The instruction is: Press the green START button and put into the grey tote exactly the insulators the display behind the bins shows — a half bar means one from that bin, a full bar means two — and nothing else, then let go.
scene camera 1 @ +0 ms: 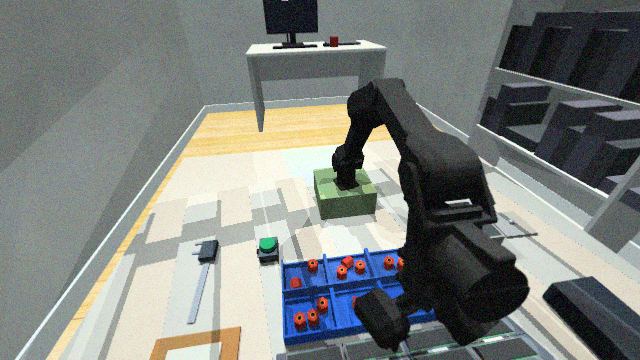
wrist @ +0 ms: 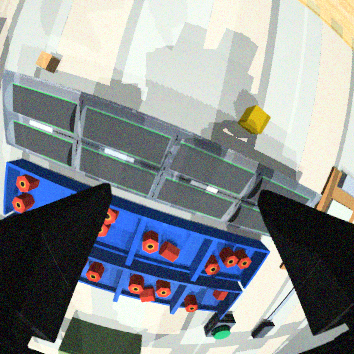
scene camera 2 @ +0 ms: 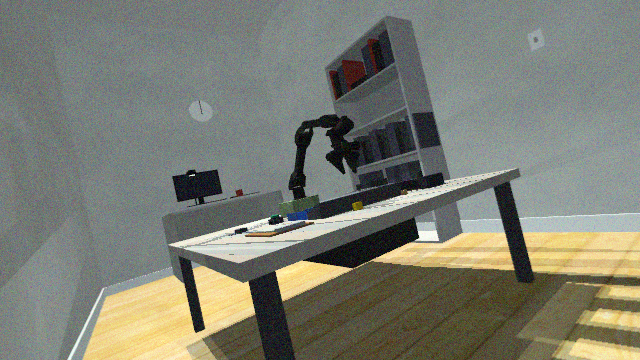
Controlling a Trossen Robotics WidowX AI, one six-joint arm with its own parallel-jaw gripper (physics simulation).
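Where they show: gripper, fingertip midpoint: (scene camera 1: 417, 334) (wrist: 187, 194) (scene camera 2: 350, 173); arm's base, origin of the base link: (scene camera 1: 346, 183) (scene camera 2: 300, 198).
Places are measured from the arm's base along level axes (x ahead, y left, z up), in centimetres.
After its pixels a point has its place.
The green START button (scene camera 1: 268, 244) @(x 12.3, y -27.8, z -4.5 cm) (wrist: 220, 332) @(x 13.1, y -27.1, z -4.4 cm) stands on its dark base beside the blue bins (scene camera 1: 310, 338) (wrist: 200, 231). Orange-red insulators lie in several compartments, such as one insulator (scene camera 1: 322, 304) (wrist: 150, 242); some are hidden by the arm or a finger. The display (scene camera 2: 370, 196) (wrist: 122, 130) stands along the bins, with dark panels and white bars; the bar lengths cannot be read surely. My gripper (scene camera 2: 350, 170) @(x 47.7, y -10.8, z 6.1 cm) (wrist: 187, 194) @(x 47.7, y -10.8, z 6.1 cm) is wide open and empty, high above the table, over the bins and display in the wrist view. The grey tote does not show clearly; the arm covers its area in scene view 1.
The arm stands on a green block (scene camera 1: 347, 207) @(x 6.4, y -2.3, z -4.4 cm) (scene camera 2: 295, 204) @(x 5.1, y -8.5, z -2.3 cm) (wrist: 100, 337) @(x 6.6, y -1.0, z -5.3 cm). A yellow cube (scene camera 2: 357, 205) @(x 56.5, y -22.2, z -6.7 cm) (wrist: 254, 120) @(x 55.2, y -20.4, z -5.6 cm) and a tan cube (wrist: 47, 62) @(x 58.6, y 8.5, z -6.4 cm) lie beyond the display. A caliper-like tool (scene camera 1: 199, 295) @(x 18.6, y -45.4, z -8.0 cm) lies near the button. A black box (scene camera 1: 595, 310) @(x 53.3, y 28.4, z -3.2 cm) stands at the right.
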